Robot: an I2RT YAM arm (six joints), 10 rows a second.
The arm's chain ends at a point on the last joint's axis. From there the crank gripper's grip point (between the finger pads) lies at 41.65 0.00 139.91 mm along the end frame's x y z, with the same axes.
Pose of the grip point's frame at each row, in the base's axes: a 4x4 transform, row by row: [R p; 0 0 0 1], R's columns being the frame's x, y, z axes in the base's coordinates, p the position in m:
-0.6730 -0.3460 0.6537 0.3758; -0.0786 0.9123 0.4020 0.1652; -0.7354 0.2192 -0.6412 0.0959; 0 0 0 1
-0.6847 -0.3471 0.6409 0.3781; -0.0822 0.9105 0.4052 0.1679; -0.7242 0.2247 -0.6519 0.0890; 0 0 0 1
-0.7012 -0.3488 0.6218 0.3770; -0.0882 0.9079 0.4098 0.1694; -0.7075 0.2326 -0.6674 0.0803; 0 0 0 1
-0.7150 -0.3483 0.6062 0.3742; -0.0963 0.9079 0.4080 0.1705; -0.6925 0.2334 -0.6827 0.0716; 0 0 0 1
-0.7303 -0.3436 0.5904 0.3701; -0.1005 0.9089 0.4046 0.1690; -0.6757 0.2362 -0.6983 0.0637; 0 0 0 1
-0.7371 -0.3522 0.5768 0.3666; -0.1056 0.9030 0.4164 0.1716; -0.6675 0.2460 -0.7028 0.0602; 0 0 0 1
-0.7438 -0.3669 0.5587 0.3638; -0.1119 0.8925 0.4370 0.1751; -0.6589 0.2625 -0.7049 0.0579; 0 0 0 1
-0.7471 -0.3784 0.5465 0.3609; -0.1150 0.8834 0.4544 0.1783; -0.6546 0.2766 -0.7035 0.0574; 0 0 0 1
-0.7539 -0.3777 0.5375 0.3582; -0.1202 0.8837 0.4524 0.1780; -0.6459 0.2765 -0.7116 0.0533; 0 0 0 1
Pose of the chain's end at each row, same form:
-0.6730 -0.3460 0.6537 0.3124; -0.0786 0.9123 0.4020 0.1122; -0.7354 0.2192 -0.6412 0.2162; 0 0 0 1
-0.6847 -0.3471 0.6409 0.3169; -0.0822 0.9105 0.4052 0.1146; -0.7242 0.2247 -0.6519 0.2104; 0 0 0 1
-0.7012 -0.3488 0.6218 0.3192; -0.0882 0.9079 0.4098 0.1157; -0.7075 0.2326 -0.6674 0.2031; 0 0 0 1
-0.7150 -0.3483 0.6062 0.3192; -0.0963 0.9079 0.4080 0.1174; -0.6925 0.2334 -0.6827 0.1960; 0 0 0 1
-0.7303 -0.3436 0.5904 0.3179; -0.1005 0.9089 0.4046 0.1166; -0.6757 0.2362 -0.6983 0.1895; 0 0 0 1
-0.7371 -0.3522 0.5768 0.3166; -0.1056 0.9030 0.4164 0.1177; -0.6675 0.2460 -0.7028 0.1863; 0 0 0 1
-0.7438 -0.3669 0.5587 0.3166; -0.1119 0.8925 0.4370 0.1186; -0.6589 0.2625 -0.7049 0.1840; 0 0 0 1
-0.7471 -0.3784 0.5465 0.3156; -0.1150 0.8834 0.4544 0.1195; -0.6546 0.2766 -0.7035 0.1831; 0 0 0 1
-0.7539 -0.3777 0.5375 0.3144; -0.1202 0.8837 0.4524 0.1197; -0.6459 0.2765 -0.7116 0.1798; 0 0 0 1

